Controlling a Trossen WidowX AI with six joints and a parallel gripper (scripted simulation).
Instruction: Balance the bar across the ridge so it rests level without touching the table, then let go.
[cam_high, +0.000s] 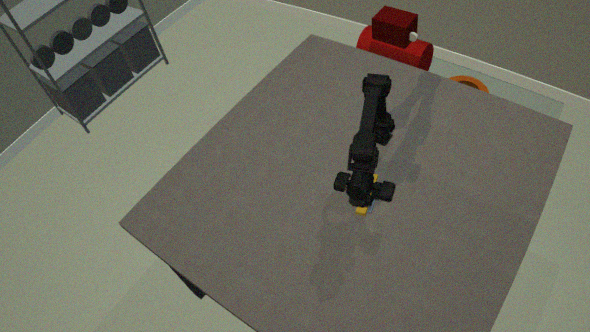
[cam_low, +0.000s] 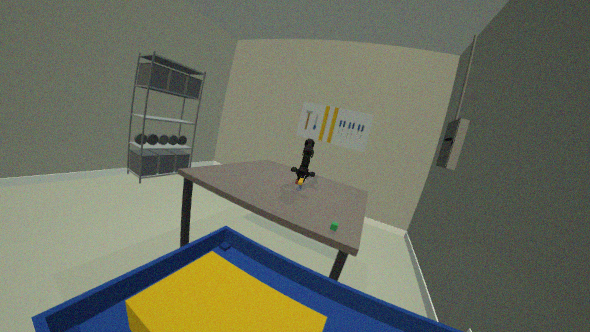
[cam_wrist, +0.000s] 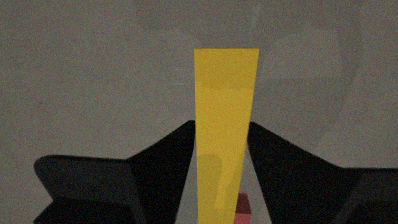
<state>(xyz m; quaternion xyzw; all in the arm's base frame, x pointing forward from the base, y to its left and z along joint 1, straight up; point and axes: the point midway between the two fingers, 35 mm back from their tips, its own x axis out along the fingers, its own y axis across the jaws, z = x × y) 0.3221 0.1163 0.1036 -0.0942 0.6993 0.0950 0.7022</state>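
Now: gripper tip 30 mm past the yellow bar and 10 mm to the left of it. Also, from my gripper tip: small green cube 420 mm ahead, 380 mm to the left, 50 mm below; small red cube 160 mm behind, 80 mm to the right, 50 mm below.
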